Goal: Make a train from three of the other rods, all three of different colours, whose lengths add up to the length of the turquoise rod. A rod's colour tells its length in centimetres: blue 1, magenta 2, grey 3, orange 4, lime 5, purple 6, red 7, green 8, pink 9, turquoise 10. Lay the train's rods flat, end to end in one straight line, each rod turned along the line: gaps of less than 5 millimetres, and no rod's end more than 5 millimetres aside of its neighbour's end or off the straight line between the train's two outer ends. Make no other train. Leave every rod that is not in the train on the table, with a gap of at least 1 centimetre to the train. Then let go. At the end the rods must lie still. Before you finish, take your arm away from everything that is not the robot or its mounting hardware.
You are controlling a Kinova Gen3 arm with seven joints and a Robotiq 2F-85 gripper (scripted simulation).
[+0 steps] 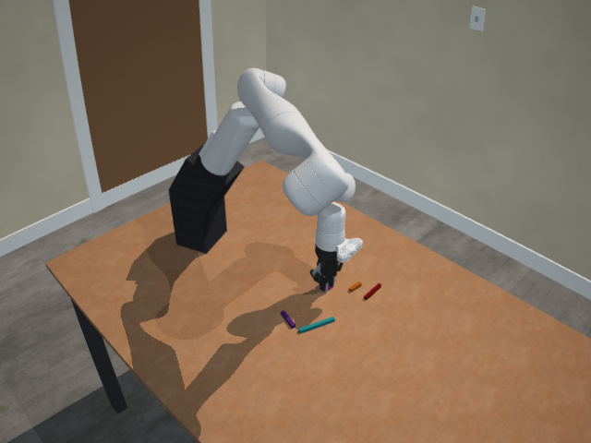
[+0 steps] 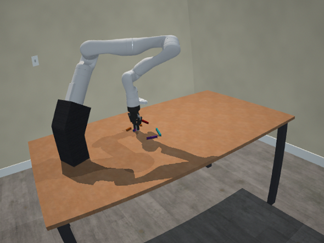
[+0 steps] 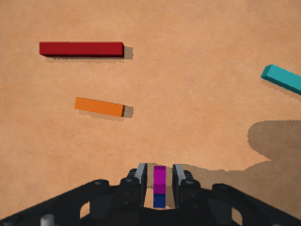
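Right now the magenta rod is 2 cm below my hand. Round my hand: turquoise rod: 6 cm ahead, 13 cm to the right, 2 cm below; red rod: 11 cm ahead, 6 cm to the left, 2 cm below; blue rod: 2 cm behind, 2 cm below.
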